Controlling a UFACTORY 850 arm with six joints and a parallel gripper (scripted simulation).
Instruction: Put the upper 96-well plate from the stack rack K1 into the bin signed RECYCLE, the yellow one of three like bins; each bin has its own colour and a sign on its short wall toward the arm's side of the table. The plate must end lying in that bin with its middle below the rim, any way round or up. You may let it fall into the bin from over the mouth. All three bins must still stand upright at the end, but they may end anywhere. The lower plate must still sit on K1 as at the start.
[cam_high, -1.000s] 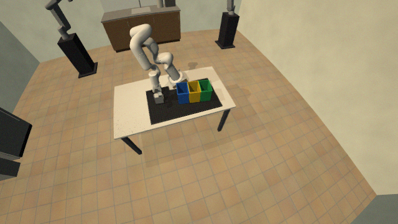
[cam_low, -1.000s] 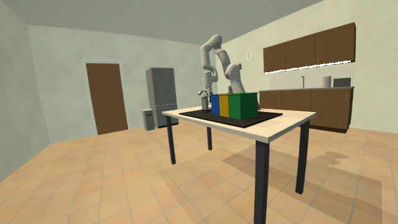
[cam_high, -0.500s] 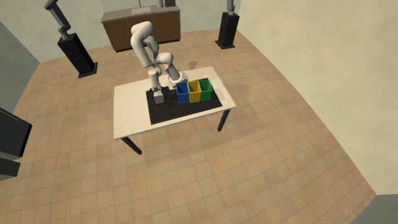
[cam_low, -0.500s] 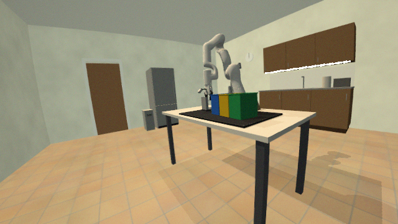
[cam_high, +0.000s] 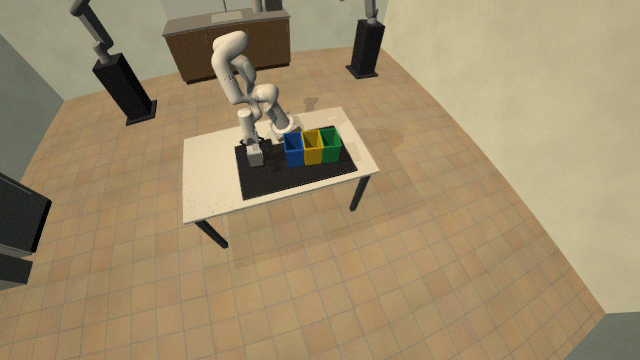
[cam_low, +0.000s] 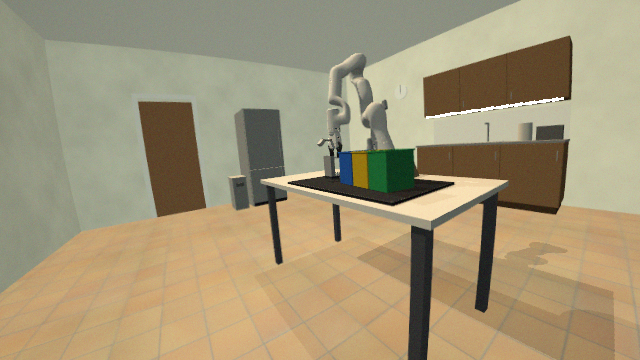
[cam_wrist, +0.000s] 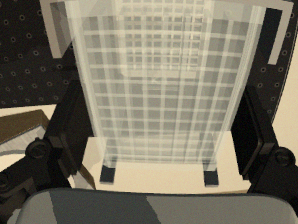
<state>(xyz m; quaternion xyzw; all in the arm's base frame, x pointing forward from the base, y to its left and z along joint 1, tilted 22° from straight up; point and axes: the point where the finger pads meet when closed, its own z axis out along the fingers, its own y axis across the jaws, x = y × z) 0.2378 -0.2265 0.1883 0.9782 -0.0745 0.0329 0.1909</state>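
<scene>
Right now the yellow bin is 400 mm to the left of my hand, 100 mm ahead of it and 60 mm below it. From my hand the other things lie so: green bin (530 mm to the left, 120 mm ahead, 60 mm below); then 96-well plate (10 mm below); then blue bin (270 mm to the left, 70 mm ahead, 60 mm below).
</scene>
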